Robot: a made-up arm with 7 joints. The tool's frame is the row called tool.
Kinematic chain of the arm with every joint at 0, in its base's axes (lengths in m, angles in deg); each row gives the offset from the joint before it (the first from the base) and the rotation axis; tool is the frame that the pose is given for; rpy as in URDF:
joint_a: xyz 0 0 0.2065 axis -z
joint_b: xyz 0 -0.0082 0.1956 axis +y
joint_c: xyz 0 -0.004 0.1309 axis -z
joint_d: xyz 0 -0.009 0.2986 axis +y
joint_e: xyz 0 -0.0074 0.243 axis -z
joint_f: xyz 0 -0.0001 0.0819 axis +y
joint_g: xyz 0 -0.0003 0.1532 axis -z
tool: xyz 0 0 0 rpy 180 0 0
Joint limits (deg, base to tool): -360..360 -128.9..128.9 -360..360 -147.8..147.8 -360..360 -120.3..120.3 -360..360
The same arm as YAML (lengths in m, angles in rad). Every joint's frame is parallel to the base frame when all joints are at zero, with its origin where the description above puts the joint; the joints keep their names.
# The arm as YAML. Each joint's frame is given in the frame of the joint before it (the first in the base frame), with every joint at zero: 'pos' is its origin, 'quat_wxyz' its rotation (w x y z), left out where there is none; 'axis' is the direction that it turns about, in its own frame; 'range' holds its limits. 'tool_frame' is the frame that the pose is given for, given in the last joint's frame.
length_unit: m
angle_unit: rad
joints:
  - joint: joint_a
    pos: [0.0, 0.0, 0.2065]
    axis: [0.0, 0.0, -1.0]
    range: [-6.2832, 6.2832]
  - joint: joint_b
    pos: [0.0, -0.0082, 0.1956]
    axis: [0.0, 1.0, 0.0]
    range: [-2.2497, 2.2497]
  - joint: joint_c
    pos: [0.0, -0.004, 0.1309]
    axis: [0.0, 0.0, -1.0]
    range: [-6.2832, 6.2832]
  - joint: joint_d
    pos: [0.0, -0.009, 0.2986]
    axis: [0.0, 1.0, 0.0]
    range: [-2.5796, 2.5796]
  - joint: joint_e
    pos: [0.0, -0.0074, 0.243]
    axis: [0.0, 0.0, -1.0]
    range: [-6.2832, 6.2832]
  - joint: joint_f
    pos: [0.0, -0.0001, 0.0819]
    axis: [0.0, 1.0, 0.0]
    range: [-2.0996, 2.0996]
  - joint: joint_g
    pos: [0.0, -0.0003, 0.1532]
    axis: [0.0, 0.0, -1.0]
    range: [-6.2832, 6.2832]
tool_frame:
  pos: [0.0, 0.0, 0.0]
  quat_wxyz: [0.0, 1.0, 0.0, 0.0]

